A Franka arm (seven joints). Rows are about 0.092 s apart.
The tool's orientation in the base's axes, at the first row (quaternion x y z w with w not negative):
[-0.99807 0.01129 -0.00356 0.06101]
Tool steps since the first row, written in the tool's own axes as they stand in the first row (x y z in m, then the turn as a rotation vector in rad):
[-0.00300 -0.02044 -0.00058 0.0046 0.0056 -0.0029]
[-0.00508 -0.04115 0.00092 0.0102 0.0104 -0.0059]
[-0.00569 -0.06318 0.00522 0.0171 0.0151 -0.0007]
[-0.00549 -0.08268 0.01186 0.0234 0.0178 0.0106]
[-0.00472 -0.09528 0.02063 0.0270 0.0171 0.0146]
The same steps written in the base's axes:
[-0.00255 0.02028 0.00305 0.0045 -0.0060 0.0022]
[-0.00416 0.04106 0.00407 0.0099 -0.0113 0.0046]
[-0.00425 0.06346 0.00249 0.0168 -0.0155 -0.0010]
[-0.00356 0.08361 -0.00173 0.0231 -0.0169 -0.0126]
[-0.00244 0.09717 -0.00889 0.0267 -0.0158 -0.0164]

